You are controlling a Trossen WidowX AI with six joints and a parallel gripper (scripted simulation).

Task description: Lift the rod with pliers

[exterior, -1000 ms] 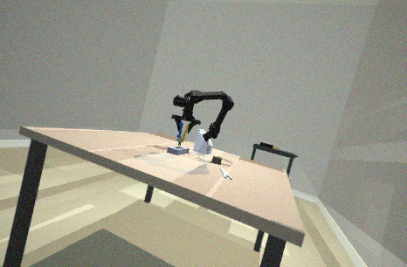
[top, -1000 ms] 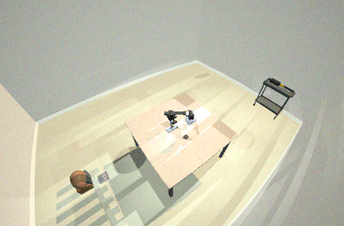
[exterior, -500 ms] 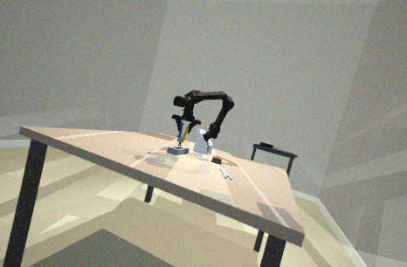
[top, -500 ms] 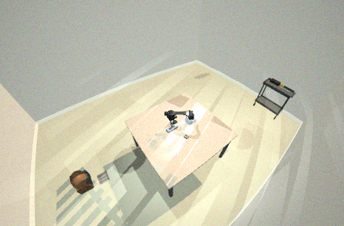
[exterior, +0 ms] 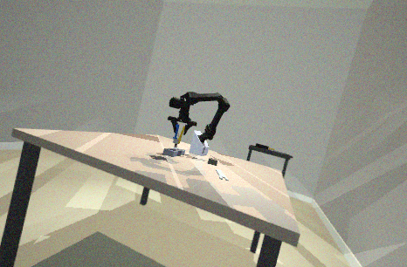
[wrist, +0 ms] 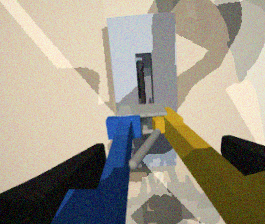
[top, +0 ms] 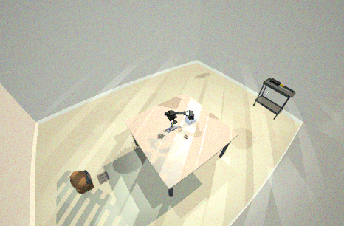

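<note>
Right now my gripper tip is 12 cm above the channel block. From my gripper tip the other things lie so: grey link bar 1 cm to the right; then rod 1 cm to the right, 13 cm below; then yellow handle 2 cm to the left.
</note>
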